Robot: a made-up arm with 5 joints. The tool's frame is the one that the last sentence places.
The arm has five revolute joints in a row. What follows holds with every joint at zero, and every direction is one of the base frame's. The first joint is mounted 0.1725 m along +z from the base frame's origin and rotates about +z. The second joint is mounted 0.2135 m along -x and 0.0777 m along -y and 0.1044 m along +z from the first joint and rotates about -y. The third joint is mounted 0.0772 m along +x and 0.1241 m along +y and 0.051 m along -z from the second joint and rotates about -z. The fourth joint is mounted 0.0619 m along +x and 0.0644 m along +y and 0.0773 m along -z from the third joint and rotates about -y. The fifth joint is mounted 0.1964 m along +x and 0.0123 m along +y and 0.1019 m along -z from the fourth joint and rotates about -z. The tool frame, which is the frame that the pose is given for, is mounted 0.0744 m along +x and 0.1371 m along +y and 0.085 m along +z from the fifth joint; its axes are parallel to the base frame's.
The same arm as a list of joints. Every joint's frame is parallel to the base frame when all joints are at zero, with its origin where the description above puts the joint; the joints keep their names.
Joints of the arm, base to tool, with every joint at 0 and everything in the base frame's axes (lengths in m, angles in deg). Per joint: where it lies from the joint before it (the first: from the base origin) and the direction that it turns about. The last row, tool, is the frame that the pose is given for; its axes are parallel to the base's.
joint 1: axis +z xyz 0 0 0.1725
joint 2: axis -y xyz -0.2135 -0.0777 0.1044
joint 3: axis -z xyz 0.0772 0.1241 -0.051
joint 4: axis -y xyz 0.0619 0.0644 -0.0773
joint 5: axis -z xyz 0.1964 0.0123 -0.1019
tool: xyz 0.0744 0.1371 0.085

